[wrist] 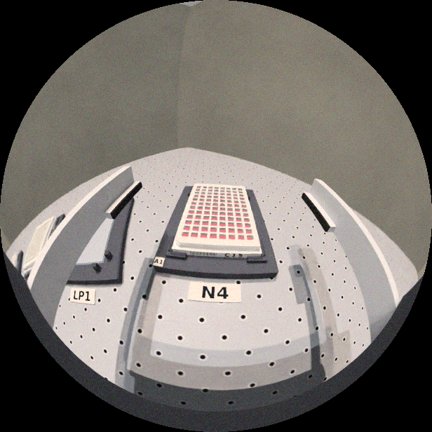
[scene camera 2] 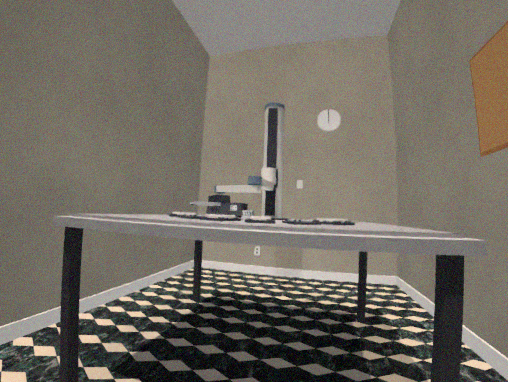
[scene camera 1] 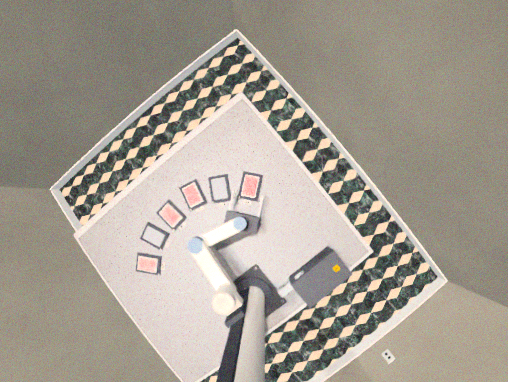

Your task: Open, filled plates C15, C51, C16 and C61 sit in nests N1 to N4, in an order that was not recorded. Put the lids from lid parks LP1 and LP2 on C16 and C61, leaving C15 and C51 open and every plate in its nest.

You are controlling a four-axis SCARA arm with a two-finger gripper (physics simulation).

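Seen in the pictures: gripper, fingertip midpoint: (scene camera 2: 192,203) (scene camera 1: 248,192); arm's base at its link origin: (scene camera 1: 252,296).
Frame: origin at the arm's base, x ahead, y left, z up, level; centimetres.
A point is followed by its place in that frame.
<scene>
In the wrist view, open plate C15 (wrist: 217,215) (scene camera 1: 251,185) @[z 3.5, x 53.2, y -42.3 cm] sits in nest N4 (wrist: 215,270), with red in its wells. My gripper (wrist: 224,176) (scene camera 1: 249,198) @[z 9.6, x 50.5, y -38.3 cm] (scene camera 2: 201,203) @[z 9.6, x 50.5, y -38.3 cm] is open and empty, its fingers apart on either side of the line to C15, above the table. A clear lid (wrist: 96,246) (scene camera 1: 219,188) @[z 3.1, x 64.0, y -26.2 cm] lies in lid park LP1 (wrist: 100,277), partly behind the left finger. A second lid (scene camera 1: 154,235) @[z 3.1, x 67.1, y 24.2 cm] lies in LP2. Three more red-filled plates (scene camera 1: 193,194) @[z 3.9, x 71.1, y -11.6 cm] (scene camera 1: 171,215) @[z 3.6, x 69.8, y 7.4 cm] (scene camera 1: 148,263) @[z 3.7, x 55.9, y 38.2 cm] sit in their nests; their labels cannot be read.
A dark control box (scene camera 1: 320,277) @[z 12.7, x -10.4, y -40.1 cm] stands on the table (scene camera 1: 245,130) @[z 1.3, x 82.3, y -60.7 cm] beside the arm base. The arm's column (scene camera 1: 256,325) @[z 39.5, x 2.5, y -7.1 cm] (scene camera 2: 272,150) @[z 51.6, x 7.7, y 0.6 cm] rises behind the nests. Part of a neighbouring plate (wrist: 41,240) shows at the far left of the wrist view.
</scene>
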